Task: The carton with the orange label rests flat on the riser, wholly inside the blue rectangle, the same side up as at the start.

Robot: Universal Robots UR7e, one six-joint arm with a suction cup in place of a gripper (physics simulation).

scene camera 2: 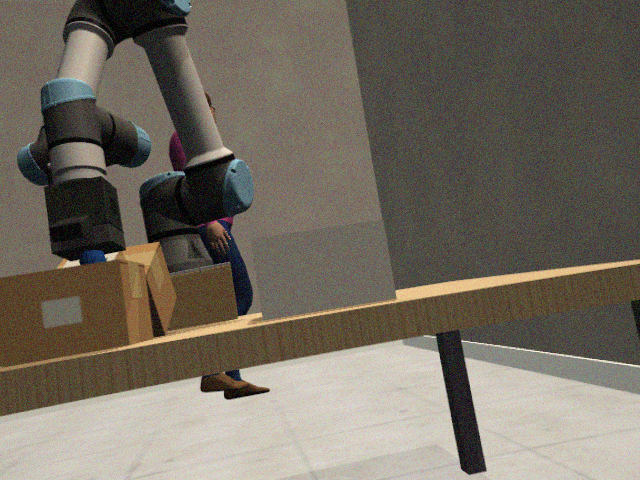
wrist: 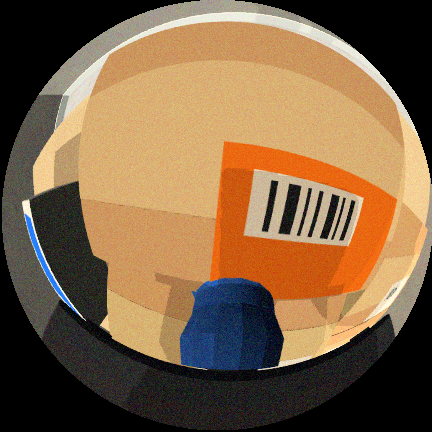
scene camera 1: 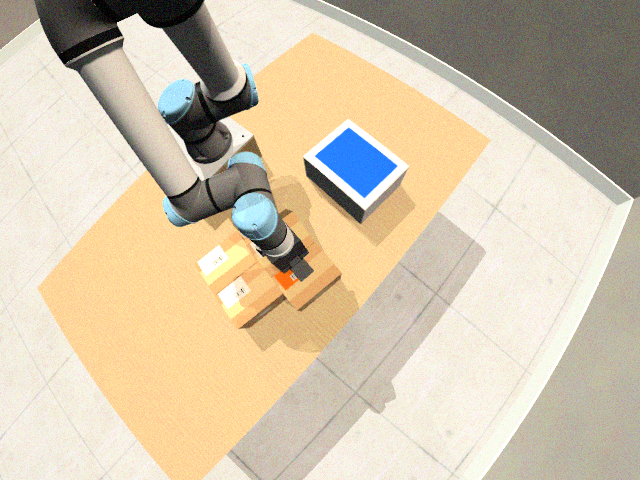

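Where they show: hand at its tool point: (wrist: 236,275); arm's base at its link origin: (scene camera 2: 181,275) (scene camera 1: 210,143).
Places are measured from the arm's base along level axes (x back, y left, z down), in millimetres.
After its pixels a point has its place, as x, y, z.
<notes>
The carton with the orange label (scene camera 1: 320,283) @[-572, -6, 7] (scene camera 2: 103,320) @[-586, 27, 81] (wrist: 169,160) is on the wooden table beside two other cartons. Its orange barcode label (scene camera 1: 283,279) @[-502, -75, 7] (wrist: 289,257) @[-498, -32, 7] faces up. My suction cup (scene camera 1: 299,271) (scene camera 2: 92,256) (wrist: 231,318) presses on the carton's top next to the label and holds it. In scene camera 2 the carton looks slightly turned and tilted. The riser (scene camera 1: 330,189) @[-362, 204, 60] (scene camera 2: 320,269) @[-487, 310, 58] (wrist: 64,241) @[-419, 209, 46] stands apart to the right, and its blue rectangle (scene camera 1: 356,161) @[-365, 303, -2] (wrist: 34,238) @[-430, 263, -3] has nothing on it.
Two cartons with white labels (scene camera 1: 225,263) @[-364, -174, 7] (scene camera 1: 243,298) @[-474, -190, 7] sit tight against the held carton. The arm's base pedestal (scene camera 1: 240,139) @[-63, 83, -5] stands behind them. A person (scene camera 2: 227,248) walks behind the table (scene camera 1: 129,310) @[-232, -558, 118] (scene camera 2: 361,320) @[-641, 346, 132].
</notes>
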